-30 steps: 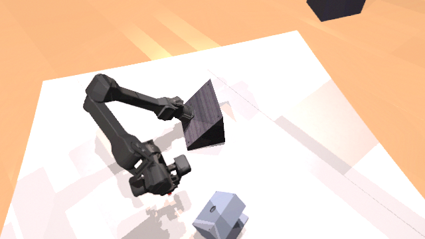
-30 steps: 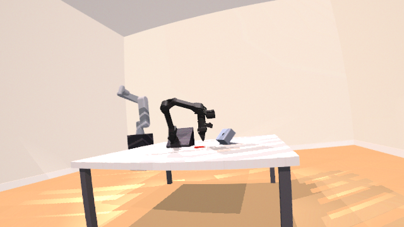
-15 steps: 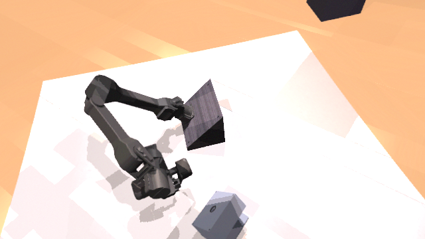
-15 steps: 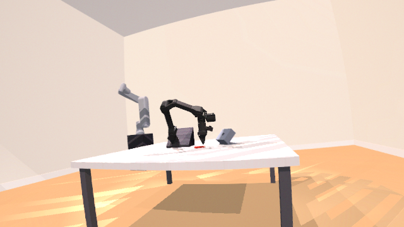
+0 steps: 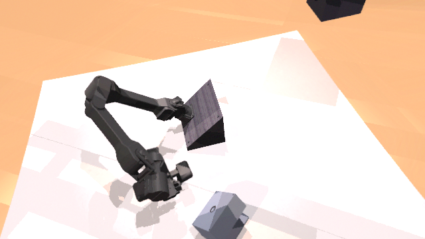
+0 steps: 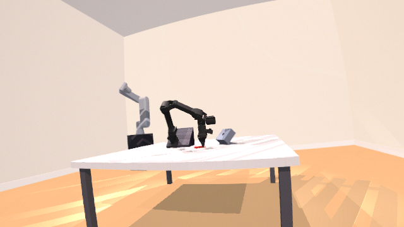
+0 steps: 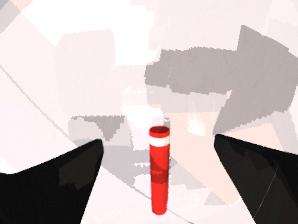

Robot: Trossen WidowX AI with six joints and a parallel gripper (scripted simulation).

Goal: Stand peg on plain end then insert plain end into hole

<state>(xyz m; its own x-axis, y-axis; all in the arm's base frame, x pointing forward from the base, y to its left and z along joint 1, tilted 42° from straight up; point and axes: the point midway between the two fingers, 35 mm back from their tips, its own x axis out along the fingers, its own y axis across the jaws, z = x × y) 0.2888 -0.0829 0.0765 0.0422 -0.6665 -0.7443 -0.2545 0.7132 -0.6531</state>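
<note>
Right now my gripper tip is 10 mm past the red peg. Round my gripper tip: sloped panel (150 mm to the left, 140 mm ahead, 50 mm above).
</note>
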